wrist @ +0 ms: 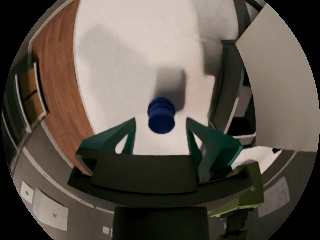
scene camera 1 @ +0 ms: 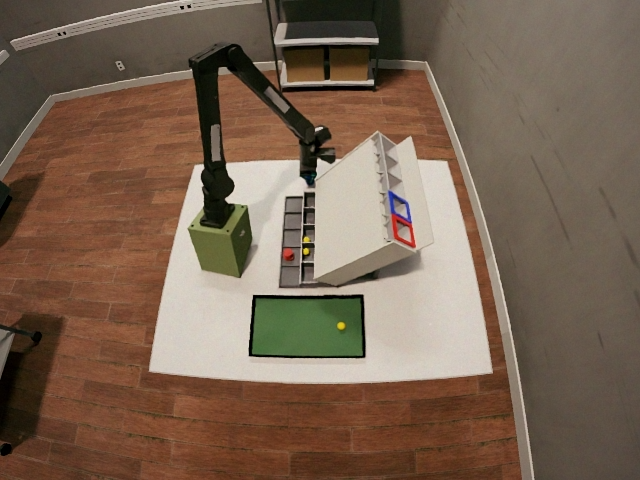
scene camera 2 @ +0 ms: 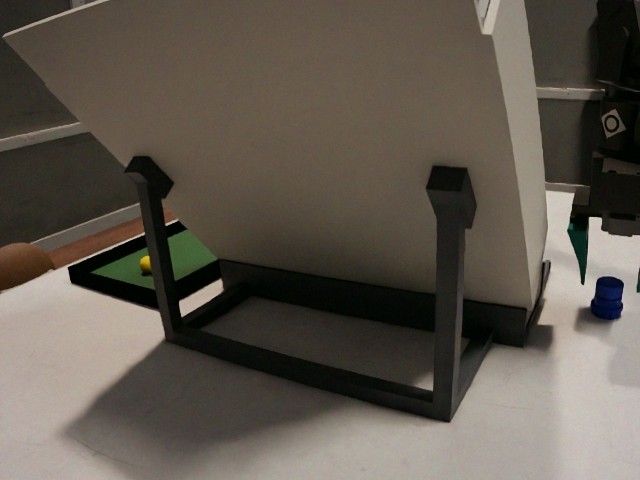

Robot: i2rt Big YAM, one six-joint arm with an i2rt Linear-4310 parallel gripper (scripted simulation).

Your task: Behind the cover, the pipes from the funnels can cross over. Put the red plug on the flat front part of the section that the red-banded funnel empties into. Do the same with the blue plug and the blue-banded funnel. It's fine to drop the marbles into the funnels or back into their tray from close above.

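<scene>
Green tray (scene camera 1: 305,326) and (scene camera 2: 116,271). White slanted cover (scene camera 1: 348,220). Gripper (wrist: 160,121).
</scene>
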